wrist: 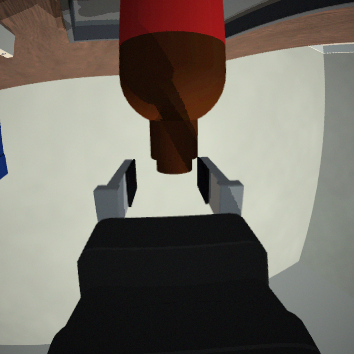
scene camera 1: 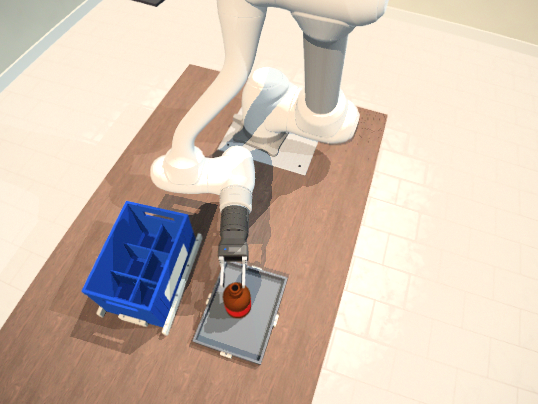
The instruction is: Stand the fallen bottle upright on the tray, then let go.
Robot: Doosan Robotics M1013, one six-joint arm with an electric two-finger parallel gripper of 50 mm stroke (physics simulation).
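Places are measured from the arm's base along level axes (x ahead, y left, z up), in centimetres.
Pixels of known places: gripper, fingertip midpoint: [wrist: 166, 172] [scene camera 1: 232, 286]; arm's base, link origin: [scene camera 1: 264, 132].
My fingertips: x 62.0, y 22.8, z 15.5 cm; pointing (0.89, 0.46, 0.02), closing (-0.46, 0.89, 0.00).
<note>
Ahead of a thing's pixels: the offset from my fingertips to its top centre. "spot": to the spot under its first point. Level surfaces: height alone.
A brown bottle @[dz -0.1, dx +0.0, dy +0.6 cm] [scene camera 1: 236, 298] [wrist: 172, 75] with a red band stands upright on the grey tray @[spot: dz -15.6, dx +6.9, dy +11.3 cm] [scene camera 1: 260, 345], left of the tray's middle in the scene view. In the wrist view its neck points toward the gripper and its base is out of the picture. My gripper [scene camera 1: 233, 286] [wrist: 166, 172] is open. Its fingers stand on either side of the bottle's mouth, with a gap on both sides, and hold nothing.
A blue crate @[dz +1.4, dx +3.7, dy -26.5 cm] [scene camera 1: 175, 280] with compartments stands left of the tray in the scene view, with pale rails along its side. Small pale brackets sit at the tray's edges. The robot's base stands on a metal plate [scene camera 1: 292, 159] farther back on the wooden table @[dz -16.1 cm] [scene camera 1: 300, 240].
</note>
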